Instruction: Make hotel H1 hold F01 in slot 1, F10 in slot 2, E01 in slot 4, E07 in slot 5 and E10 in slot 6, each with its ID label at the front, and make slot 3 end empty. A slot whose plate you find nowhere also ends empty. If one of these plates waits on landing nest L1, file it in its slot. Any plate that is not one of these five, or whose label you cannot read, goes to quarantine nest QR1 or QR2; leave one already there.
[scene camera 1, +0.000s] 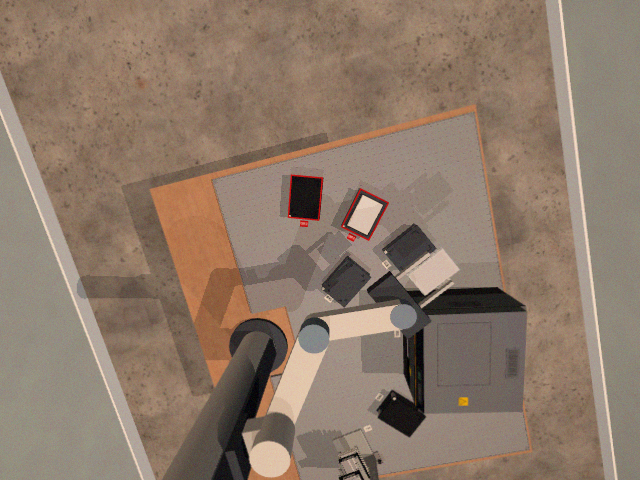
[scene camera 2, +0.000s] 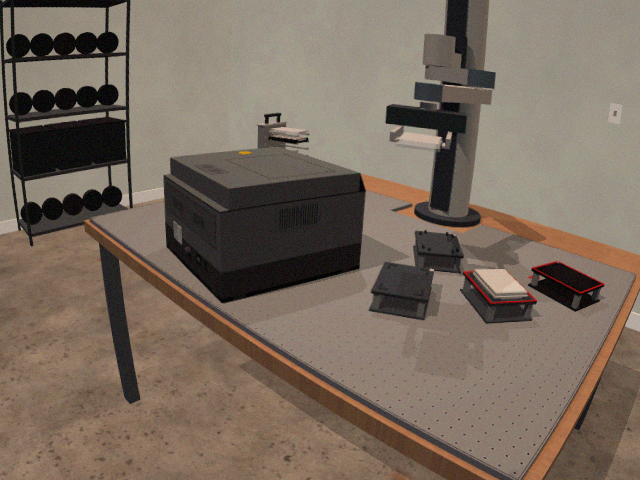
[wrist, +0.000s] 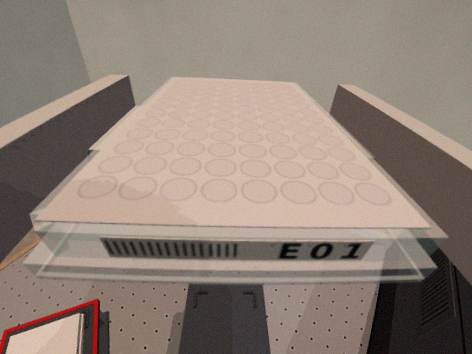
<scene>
In view: my gripper (scene camera 2: 419, 140), a white plate (scene camera 2: 499, 283), a white plate (scene camera 1: 439, 267), a red-rimmed quarantine nest QR2 (scene camera 1: 305, 195) and a dark landing nest (scene camera 2: 402, 281).
My gripper is seen too in scene camera 1 (scene camera 1: 440, 267) and in the wrist view (wrist: 234, 99). The red-rimmed quarantine nest QR2 shows as well in scene camera 2 (scene camera 2: 566, 275). The dark landing nest also shows in scene camera 1 (scene camera 1: 408, 248).
</scene>
